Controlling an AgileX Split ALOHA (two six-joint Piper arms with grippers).
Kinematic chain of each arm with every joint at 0, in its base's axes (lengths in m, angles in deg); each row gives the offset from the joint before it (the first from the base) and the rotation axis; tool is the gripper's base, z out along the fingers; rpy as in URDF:
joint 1: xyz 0 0 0.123 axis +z
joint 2: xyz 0 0 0 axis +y
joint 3: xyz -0.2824 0 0.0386 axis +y
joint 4: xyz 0.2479 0 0.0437 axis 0.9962 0 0.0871
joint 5: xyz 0 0 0 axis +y
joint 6: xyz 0.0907 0 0.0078 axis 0.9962 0 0.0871
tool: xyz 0 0 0 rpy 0 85 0
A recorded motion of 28 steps. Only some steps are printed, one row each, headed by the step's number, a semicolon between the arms.
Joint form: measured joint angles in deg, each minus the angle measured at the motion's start. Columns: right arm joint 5, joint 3, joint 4, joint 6, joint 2, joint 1; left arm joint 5, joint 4, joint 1, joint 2, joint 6, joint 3.
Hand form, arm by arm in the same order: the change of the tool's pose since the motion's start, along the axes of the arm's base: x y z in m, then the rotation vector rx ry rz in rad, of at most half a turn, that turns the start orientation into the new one. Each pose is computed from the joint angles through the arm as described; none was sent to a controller.
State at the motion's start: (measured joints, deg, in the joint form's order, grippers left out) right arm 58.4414 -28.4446 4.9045 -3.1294 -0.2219 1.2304; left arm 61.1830 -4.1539 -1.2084 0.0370 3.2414 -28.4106
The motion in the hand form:
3: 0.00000 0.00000 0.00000 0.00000 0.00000 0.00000; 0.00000 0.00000 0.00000 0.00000 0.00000 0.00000
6: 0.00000 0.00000 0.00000 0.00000 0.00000 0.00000; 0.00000 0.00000 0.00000 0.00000 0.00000 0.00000
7: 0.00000 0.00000 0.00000 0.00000 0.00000 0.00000; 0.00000 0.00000 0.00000 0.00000 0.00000 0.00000
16: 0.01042 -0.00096 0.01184 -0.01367 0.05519 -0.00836; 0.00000 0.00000 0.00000 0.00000 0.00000 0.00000
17: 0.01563 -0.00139 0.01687 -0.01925 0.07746 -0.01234; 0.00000 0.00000 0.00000 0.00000 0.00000 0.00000
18: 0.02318 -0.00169 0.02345 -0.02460 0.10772 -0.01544; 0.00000 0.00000 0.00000 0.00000 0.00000 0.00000
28: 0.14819 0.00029 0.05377 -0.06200 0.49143 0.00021; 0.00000 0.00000 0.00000 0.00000 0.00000 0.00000
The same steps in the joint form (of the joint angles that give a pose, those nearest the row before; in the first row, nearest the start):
3: 0.00 0.00 0.00 0.00 0.00 0.00; 0.00 0.00 0.00 0.00 0.00 0.00
6: 0.00 0.00 0.00 0.00 0.00 0.00; 0.00 0.00 0.00 0.00 0.00 0.00
7: 0.00 0.00 0.00 0.00 0.00 0.00; 0.00 0.00 0.00 0.00 0.00 0.00
16: 0.26 -2.53 -0.89 0.05 5.44 0.00; 0.00 0.00 0.00 0.00 0.00 0.00
17: 0.25 -3.62 -1.29 0.11 7.82 0.00; 0.00 0.00 0.00 0.00 0.00 0.00
18: 0.25 -5.11 -1.63 0.15 11.05 0.00; 0.00 0.00 0.00 0.00 0.00 0.00
28: 0.10 -20.69 -2.14 -1.15 48.89 0.00; 0.00 0.00 0.00 0.00 0.00 0.00

